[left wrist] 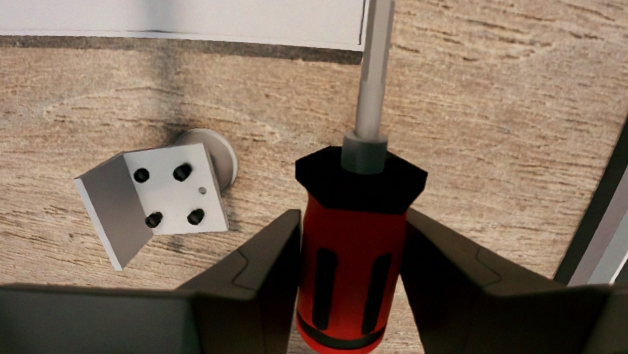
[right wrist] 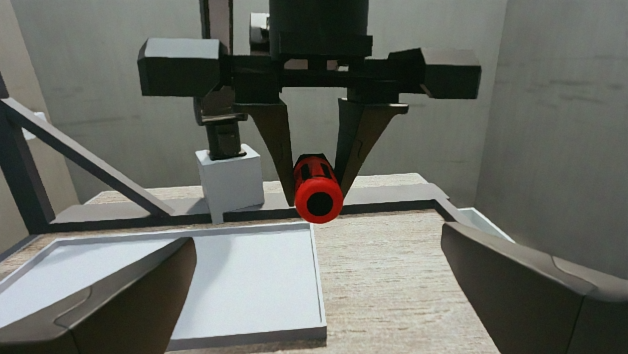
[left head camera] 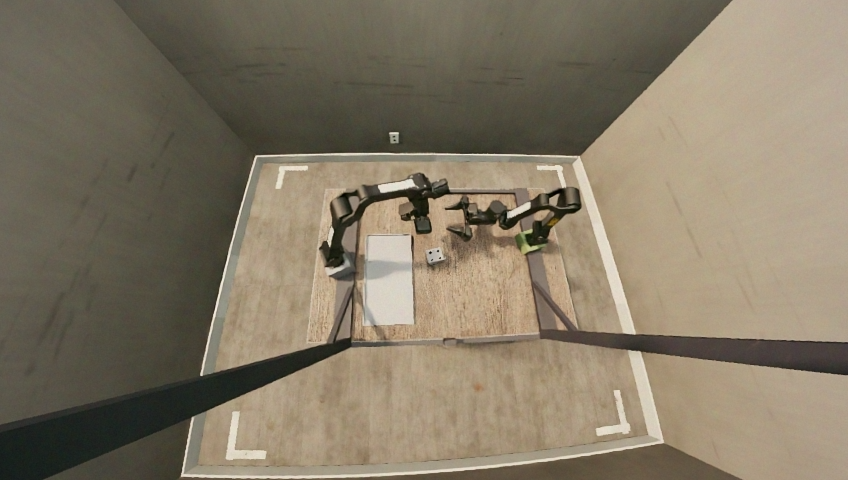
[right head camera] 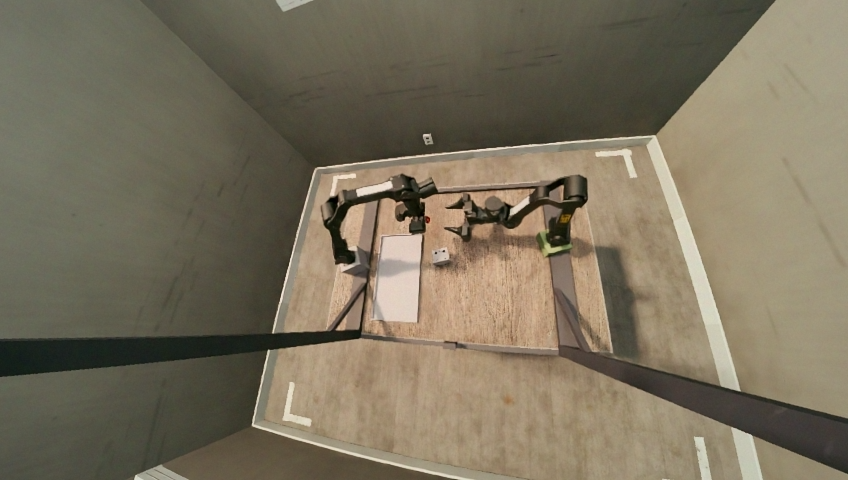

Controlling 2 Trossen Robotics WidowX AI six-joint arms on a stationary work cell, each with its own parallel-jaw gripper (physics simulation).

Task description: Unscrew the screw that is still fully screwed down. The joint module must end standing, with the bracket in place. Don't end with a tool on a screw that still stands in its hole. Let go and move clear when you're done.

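Places are measured from the left arm's base along level axes (x back, y down, z right), in centimetres.
Pixels of known places: left gripper, fingertip midpoint: (left wrist: 347,220) (right wrist: 314,203) (left head camera: 421,221) (right head camera: 423,221); right gripper, fingertip midpoint: (right wrist: 319,240) (left head camera: 445,218) (right head camera: 444,217); left arm's base, origin of the base link: (right wrist: 226,153) (left head camera: 335,260) (right head camera: 348,258); right arm's base, origin of the base link: (left head camera: 532,239) (right head camera: 555,239).
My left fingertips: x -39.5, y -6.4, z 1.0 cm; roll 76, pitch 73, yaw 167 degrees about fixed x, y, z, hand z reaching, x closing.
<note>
For each thing: its middle in the pictures, then the offset to it from my left fingertips. "pt": a spot on its surface instead. Level surfaces: height alone.
- joint module, body centre: (left wrist: 191,174) dx -1.1, dy +14.6, dz +13.6 cm
- angled metal bracket, body centre: (left wrist: 160,204) (right head camera: 440,255) (left head camera: 435,254) dx -1.1, dy +9.4, dz +13.6 cm
- upper-left screw, body centre: (left wrist: 145,172) dx +1.0, dy +11.5, dz +15.1 cm
- upper-right screw, body centre: (left wrist: 184,170) dx +0.3, dy +10.9, dz +11.6 cm
- lower-left screw, body centre: (left wrist: 157,216) dx -2.5, dy +10.9, dz +15.7 cm
- lower-right screw, body centre: (left wrist: 198,213) dx -3.1, dy +10.9, dz +12.3 cm
- red screwdriver's handle, surface spot: (left wrist: 350,280) (right wrist: 313,164) (right head camera: 421,218) pt dx +0.0, dy -2.9, dz -0.1 cm
- white tray, body centre: (right wrist: 161,277) (left head camera: 388,276) (right head camera: 397,275) dx +21.9, dy +17.0, dz +12.7 cm
- wooden table, its level: dy +17.7 cm
The joint module (left wrist: 226,157) stands upright with the angled metal bracket (left head camera: 435,256) (right head camera: 440,256) (left wrist: 172,197) on top. Several black screws sit in the bracket. In the left wrist view, the upper-left screw (left wrist: 141,175) looks lowest; the upper-right screw (left wrist: 182,172), lower-left screw (left wrist: 153,219) and lower-right screw (left wrist: 196,217) look raised. My left gripper (left wrist: 347,220) (right wrist: 314,203) is shut on the red screwdriver's handle (right head camera: 427,219) (left wrist: 350,280) (right wrist: 319,172), held above the table behind the module. The screwdriver lies roughly level, its butt toward my right gripper (left head camera: 448,218) (right head camera: 446,217) (right wrist: 317,235), which is open and empty.
A white tray (left head camera: 388,297) (right head camera: 397,297) (left wrist: 250,25) (right wrist: 250,300) lies left of the module on the wooden table (left head camera: 476,297) (right head camera: 493,297). Dark frame rails edge the table. The two grippers face each other closely behind the module.
</note>
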